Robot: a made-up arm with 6 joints. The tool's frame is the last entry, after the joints.
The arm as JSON. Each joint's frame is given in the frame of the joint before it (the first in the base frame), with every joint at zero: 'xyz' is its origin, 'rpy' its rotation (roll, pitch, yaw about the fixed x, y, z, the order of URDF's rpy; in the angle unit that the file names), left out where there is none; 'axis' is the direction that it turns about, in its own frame. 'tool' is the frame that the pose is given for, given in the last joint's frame.
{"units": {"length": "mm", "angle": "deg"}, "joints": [
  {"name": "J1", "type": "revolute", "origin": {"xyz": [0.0, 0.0, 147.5]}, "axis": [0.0, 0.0, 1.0]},
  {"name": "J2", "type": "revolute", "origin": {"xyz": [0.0, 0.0, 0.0], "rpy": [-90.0, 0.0, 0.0]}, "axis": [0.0, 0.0, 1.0]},
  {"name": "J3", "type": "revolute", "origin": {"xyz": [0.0, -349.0, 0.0], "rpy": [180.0, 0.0, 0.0]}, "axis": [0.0, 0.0, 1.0]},
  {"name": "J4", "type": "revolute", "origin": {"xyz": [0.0, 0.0, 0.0], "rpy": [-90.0, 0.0, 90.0]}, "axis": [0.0, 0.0, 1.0]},
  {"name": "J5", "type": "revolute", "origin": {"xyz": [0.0, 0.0, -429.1], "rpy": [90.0, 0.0, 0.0]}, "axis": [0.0, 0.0, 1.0]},
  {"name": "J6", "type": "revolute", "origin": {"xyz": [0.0, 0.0, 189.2], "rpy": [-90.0, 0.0, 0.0]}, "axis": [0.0, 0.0, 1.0]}
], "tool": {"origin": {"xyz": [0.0, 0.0, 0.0], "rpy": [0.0, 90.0, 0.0]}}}
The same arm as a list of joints. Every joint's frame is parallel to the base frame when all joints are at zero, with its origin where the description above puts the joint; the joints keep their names.
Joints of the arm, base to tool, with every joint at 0 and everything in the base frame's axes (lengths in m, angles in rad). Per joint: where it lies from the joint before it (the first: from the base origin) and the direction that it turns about. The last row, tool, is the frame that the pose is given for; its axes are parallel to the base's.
J1: axis +z origin 0.0000 0.0000 0.1475
J2: axis +y origin 0.0000 0.0000 0.0000
J3: axis -y origin 0.0000 0.0000 0.3490
J4: axis -x origin 0.0000 0.0000 0.0000
J5: axis -y origin 0.4291 0.0000 0.0000
J6: axis -x origin 0.0000 -0.1892 0.0000
tool: origin 0.0000 0.0000 0.0000

